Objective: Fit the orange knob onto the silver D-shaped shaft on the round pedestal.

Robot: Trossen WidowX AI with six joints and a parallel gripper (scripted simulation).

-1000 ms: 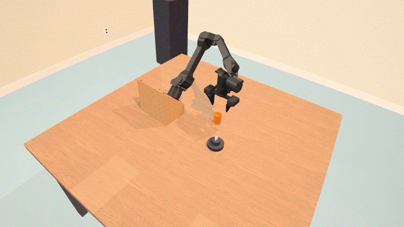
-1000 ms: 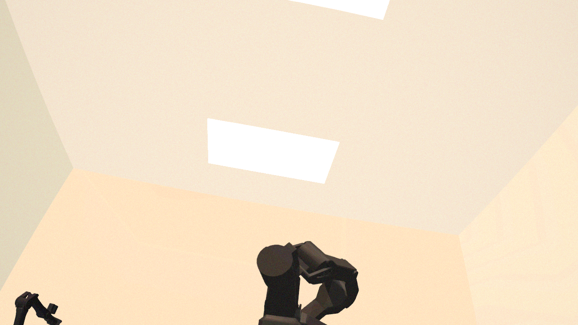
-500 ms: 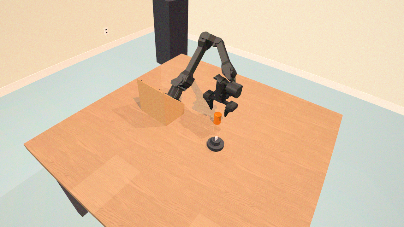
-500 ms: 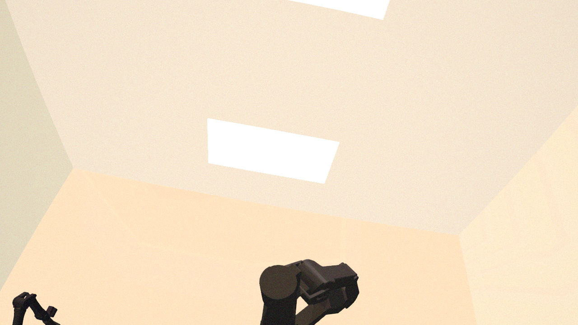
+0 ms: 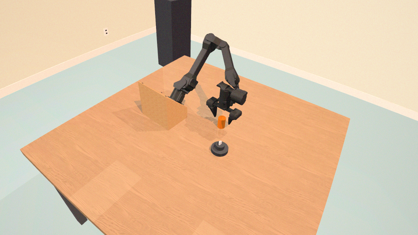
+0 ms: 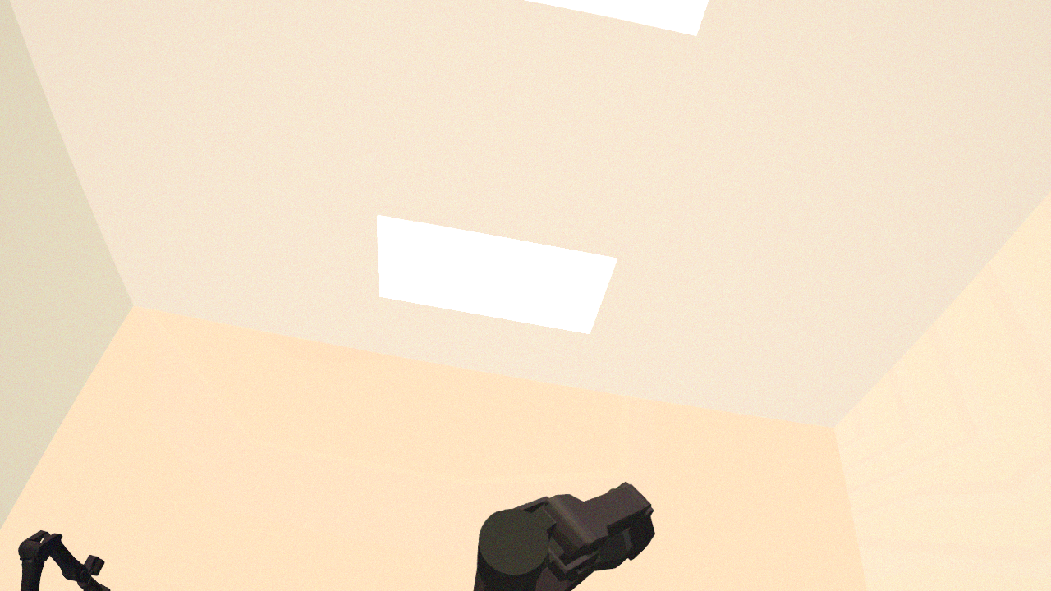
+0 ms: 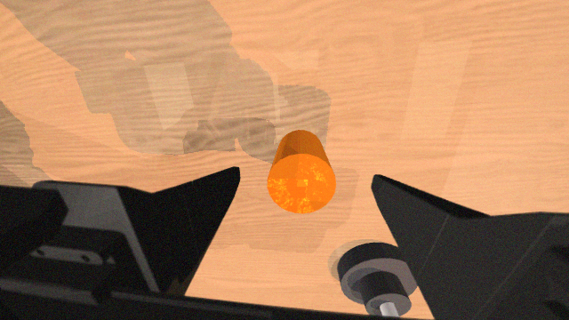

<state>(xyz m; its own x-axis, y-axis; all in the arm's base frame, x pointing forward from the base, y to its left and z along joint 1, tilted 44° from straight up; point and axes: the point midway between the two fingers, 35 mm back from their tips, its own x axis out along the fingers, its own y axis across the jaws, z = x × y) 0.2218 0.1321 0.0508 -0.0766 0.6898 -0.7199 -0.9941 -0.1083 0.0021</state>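
The orange knob lies right at my gripper tip. Round my gripper tip: round dark pedestal: 140 mm to the right, 100 mm ahead, 10 mm below.
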